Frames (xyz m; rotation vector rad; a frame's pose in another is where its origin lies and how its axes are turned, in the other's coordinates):
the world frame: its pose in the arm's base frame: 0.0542 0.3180 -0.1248 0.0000 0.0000 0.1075
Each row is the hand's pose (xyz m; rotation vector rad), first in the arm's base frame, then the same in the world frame.
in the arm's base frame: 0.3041 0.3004 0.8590 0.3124 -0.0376 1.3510
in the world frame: 0.2466 -0.0443 0.9838 0.3062 -0.0537 1.2444
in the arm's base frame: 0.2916 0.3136 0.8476 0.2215 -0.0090 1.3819
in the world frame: 0.2356 -0.0298 0.9724 0.2180 -0.0206 1.2748
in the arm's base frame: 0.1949 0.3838 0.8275 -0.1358 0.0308 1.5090
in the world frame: 0.1469 0.0503 0.9523 -0.1321 0.0375 1.4017
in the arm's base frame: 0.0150 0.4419 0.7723 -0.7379 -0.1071 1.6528
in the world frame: -0.0257 0.1274 0.8971 -0.7314 -0.0663 1.5505
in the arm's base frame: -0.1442 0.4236 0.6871 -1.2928 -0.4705 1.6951
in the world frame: -0.1859 0.1263 0.8119 -1.2952 -0.3940 1.6057
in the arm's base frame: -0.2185 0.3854 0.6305 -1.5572 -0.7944 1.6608
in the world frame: -0.2639 0.0963 0.7553 -1.5721 -0.6983 1.5832
